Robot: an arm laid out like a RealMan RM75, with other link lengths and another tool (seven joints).
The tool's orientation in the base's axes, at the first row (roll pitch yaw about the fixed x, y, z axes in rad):
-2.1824, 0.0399, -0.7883
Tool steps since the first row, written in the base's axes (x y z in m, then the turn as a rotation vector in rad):
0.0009, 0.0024, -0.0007, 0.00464, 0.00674, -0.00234
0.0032, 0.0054, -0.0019, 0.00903, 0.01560, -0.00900
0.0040, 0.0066, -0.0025, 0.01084, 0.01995, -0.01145
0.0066, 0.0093, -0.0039, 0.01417, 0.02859, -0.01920
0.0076, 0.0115, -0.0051, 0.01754, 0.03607, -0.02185
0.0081, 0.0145, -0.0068, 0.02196, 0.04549, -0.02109
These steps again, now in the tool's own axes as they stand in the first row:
-0.0010, -0.0007, 0.0023, -0.00141, -0.00265, 0.00796
-0.0015, -0.0019, 0.0061, -0.00433, -0.00248, 0.01952
-0.0018, -0.0022, 0.0076, -0.00604, -0.00291, 0.02453
-0.0018, -0.0032, 0.0115, -0.00951, -0.00130, 0.03598
-0.0026, -0.0035, 0.0140, -0.01233, -0.00344, 0.04384
-0.0043, -0.0035, 0.0171, -0.01592, -0.00956, 0.05149

